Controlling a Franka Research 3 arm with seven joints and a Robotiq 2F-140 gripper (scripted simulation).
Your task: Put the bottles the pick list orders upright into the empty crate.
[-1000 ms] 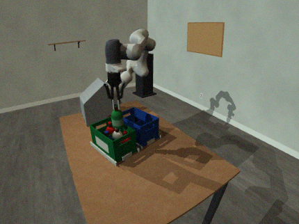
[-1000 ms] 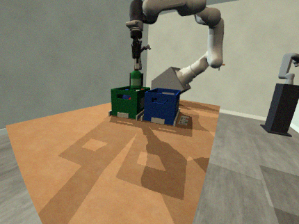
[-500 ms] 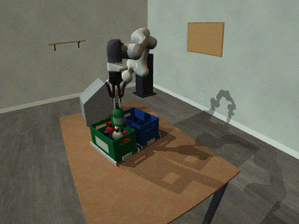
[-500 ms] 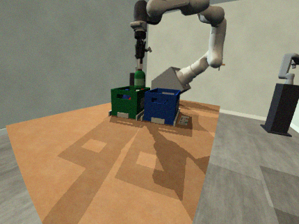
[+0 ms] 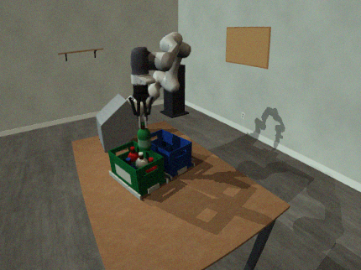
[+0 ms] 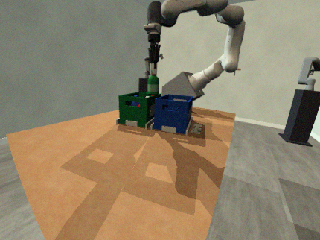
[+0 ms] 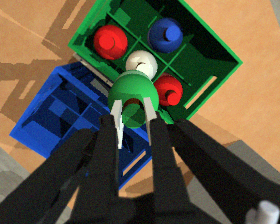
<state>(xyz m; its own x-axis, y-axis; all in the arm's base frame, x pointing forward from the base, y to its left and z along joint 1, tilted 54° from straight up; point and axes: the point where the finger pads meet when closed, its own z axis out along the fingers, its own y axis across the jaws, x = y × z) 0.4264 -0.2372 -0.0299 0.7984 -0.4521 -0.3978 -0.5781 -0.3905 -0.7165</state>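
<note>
My hand is 8 cm above the green bottle. Round my hand: white bottle (1 cm ahead, 3 cm to the right, 26 cm below); then green crate (1 cm ahead, 7 cm to the right, 26 cm below); then blue-capped bottle (2 cm ahead, 12 cm to the right, 26 cm below).
</note>
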